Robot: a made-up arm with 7 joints. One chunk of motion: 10 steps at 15 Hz.
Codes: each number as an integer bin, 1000 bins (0 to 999) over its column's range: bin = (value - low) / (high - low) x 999, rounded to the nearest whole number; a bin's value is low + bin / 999 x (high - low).
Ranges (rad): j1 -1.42..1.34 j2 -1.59..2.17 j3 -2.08..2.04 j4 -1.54..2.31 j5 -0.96..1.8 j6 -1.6..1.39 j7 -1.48..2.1
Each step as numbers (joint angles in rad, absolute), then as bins.
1 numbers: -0.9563 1.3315 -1.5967 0.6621 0.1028 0.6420 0.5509
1 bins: 168 776 117 571 385 749 567
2 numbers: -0.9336 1.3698 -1.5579 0.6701 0.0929 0.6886 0.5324
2 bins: 176 786 127 573 381 765 562
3 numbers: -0.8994 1.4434 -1.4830 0.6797 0.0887 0.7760 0.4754
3 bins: 188 806 145 576 380 794 546
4 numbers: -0.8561 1.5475 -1.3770 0.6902 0.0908 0.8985 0.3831
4 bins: 204 834 170 579 380 835 520
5 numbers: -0.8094 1.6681 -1.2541 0.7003 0.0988 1.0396 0.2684
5 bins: 221 866 200 581 383 882 488
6 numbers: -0.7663 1.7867 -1.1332 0.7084 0.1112 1.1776 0.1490
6 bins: 237 897 230 583 388 928 455
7 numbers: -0.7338 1.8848 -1.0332 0.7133 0.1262 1.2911 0.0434
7 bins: 248 923 254 585 393 966 425
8 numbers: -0.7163 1.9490 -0.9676 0.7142 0.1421 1.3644 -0.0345
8 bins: 255 940 270 585 399 990 403
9 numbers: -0.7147 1.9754 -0.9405 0.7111 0.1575 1.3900 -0.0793
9 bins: 255 947 276 584 404 999 391
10 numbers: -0.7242 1.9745 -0.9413 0.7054 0.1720 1.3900 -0.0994
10 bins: 252 947 276 583 410 999 385
